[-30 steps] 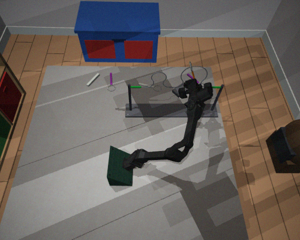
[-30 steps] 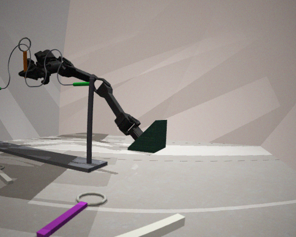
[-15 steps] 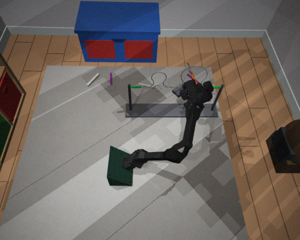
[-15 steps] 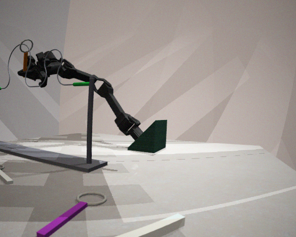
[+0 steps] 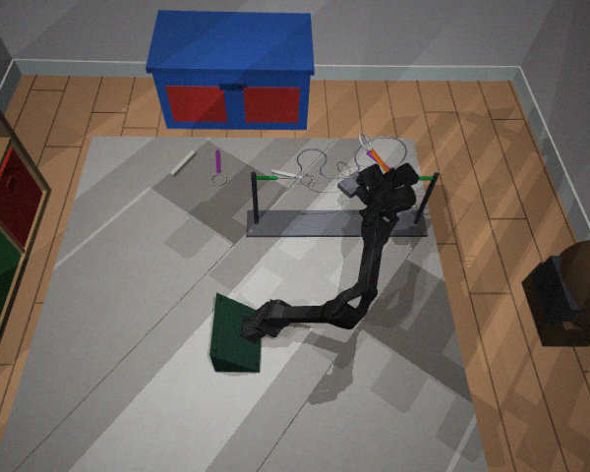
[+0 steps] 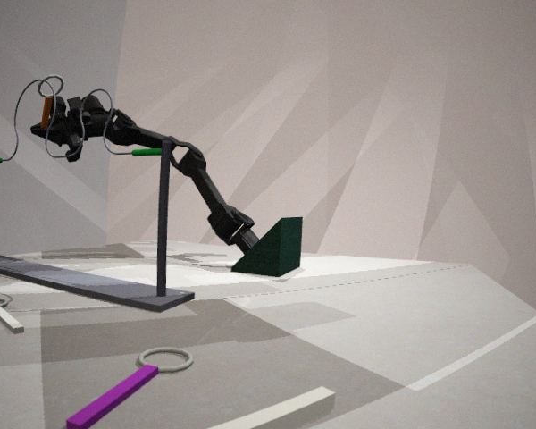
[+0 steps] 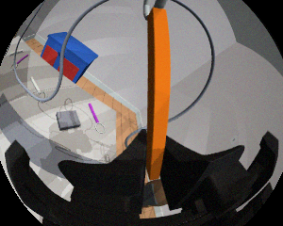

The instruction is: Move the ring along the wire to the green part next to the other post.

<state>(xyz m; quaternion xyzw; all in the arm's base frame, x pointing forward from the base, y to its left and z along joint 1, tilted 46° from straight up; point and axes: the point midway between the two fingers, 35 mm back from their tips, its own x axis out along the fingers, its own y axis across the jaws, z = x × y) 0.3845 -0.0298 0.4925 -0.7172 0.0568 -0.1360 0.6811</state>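
The ring with orange handle is 60 mm to the left of my gripper tip and 60 mm above it. From my gripper tip the other things lie so: white-handled ring (210 mm ahead, 290 mm to the left, 320 mm below); then grey box (190 mm ahead, 80 mm to the left, 320 mm below); then purple-handled ring (200 mm ahead, 600 mm to the left, 320 mm below).
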